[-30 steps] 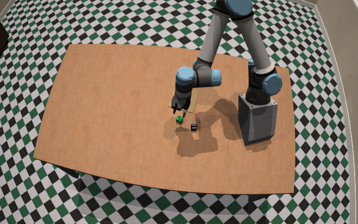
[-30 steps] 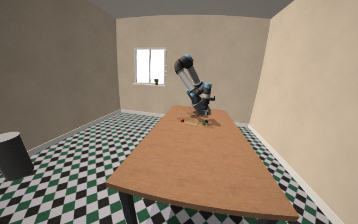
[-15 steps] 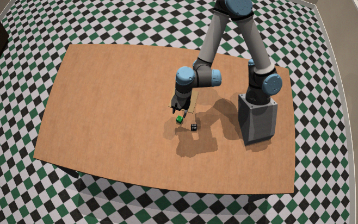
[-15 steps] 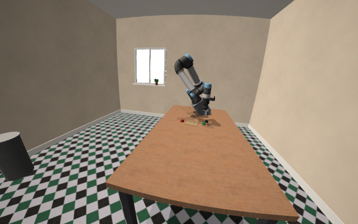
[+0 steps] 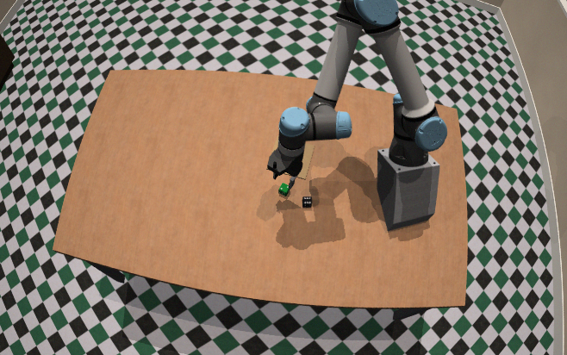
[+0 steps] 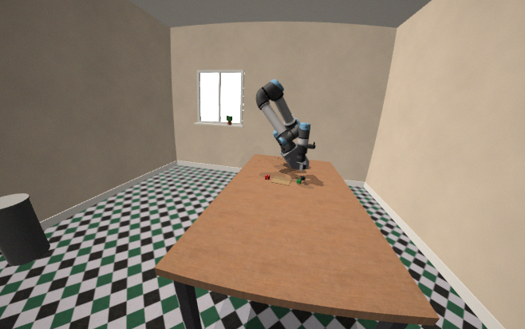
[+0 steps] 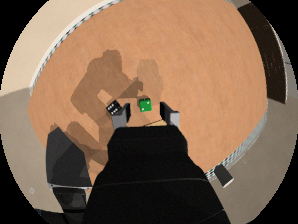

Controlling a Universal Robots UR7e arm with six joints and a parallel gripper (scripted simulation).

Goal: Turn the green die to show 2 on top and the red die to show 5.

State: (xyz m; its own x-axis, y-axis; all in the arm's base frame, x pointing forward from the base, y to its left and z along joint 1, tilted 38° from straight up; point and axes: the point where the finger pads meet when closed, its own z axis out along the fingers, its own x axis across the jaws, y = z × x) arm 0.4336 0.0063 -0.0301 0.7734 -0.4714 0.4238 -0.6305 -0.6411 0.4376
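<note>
My hand is 1 cm past the green die, 1 cm to the left of it and 11 cm above it. The rest, counted from my hand: black die: 8 cm behind, 4 cm to the left, 11 cm below; then tan mat: 5 cm behind, 14 cm to the right, 13 cm below; then red die: 7 cm behind, 26 cm to the right, 11 cm below.
</note>
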